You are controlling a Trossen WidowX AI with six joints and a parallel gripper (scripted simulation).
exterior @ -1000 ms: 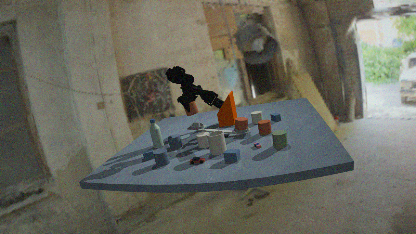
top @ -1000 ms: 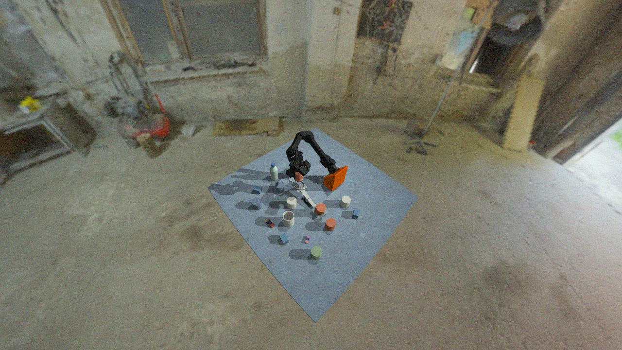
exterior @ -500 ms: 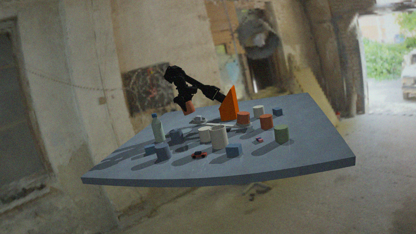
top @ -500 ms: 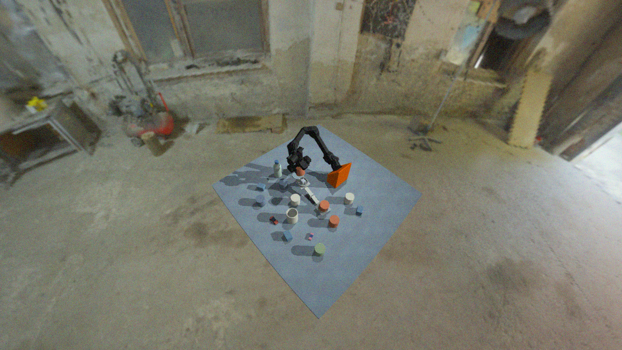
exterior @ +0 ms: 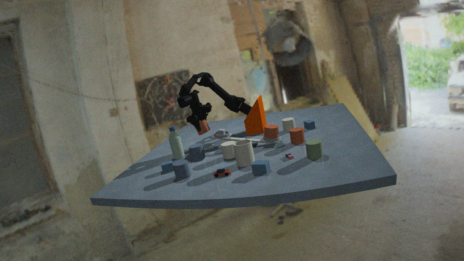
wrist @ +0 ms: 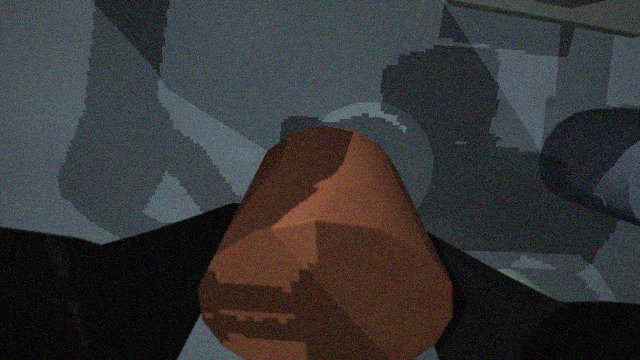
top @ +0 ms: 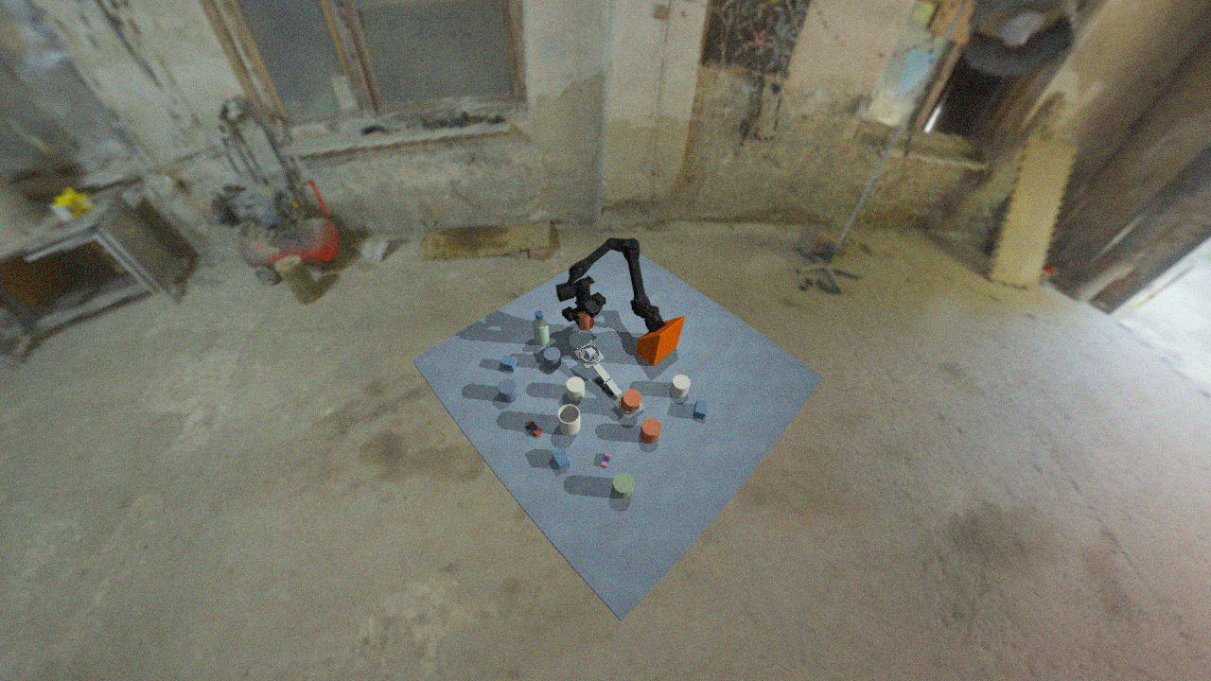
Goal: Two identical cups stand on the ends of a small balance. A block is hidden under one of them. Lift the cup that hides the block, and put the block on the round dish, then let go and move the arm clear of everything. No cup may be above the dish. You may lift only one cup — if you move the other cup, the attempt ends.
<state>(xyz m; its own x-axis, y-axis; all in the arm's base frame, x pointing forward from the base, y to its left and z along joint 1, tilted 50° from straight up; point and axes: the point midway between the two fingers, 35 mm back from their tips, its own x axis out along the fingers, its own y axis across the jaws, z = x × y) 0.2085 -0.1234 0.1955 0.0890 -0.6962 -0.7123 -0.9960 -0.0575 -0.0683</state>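
The round dish is 3 cm ahead of my gripper tip, 1 cm to the left of it and 9 cm below it. From my gripper tip the other things lie so: cream mug 31 cm ahead, 33 cm to the left, 5 cm below.
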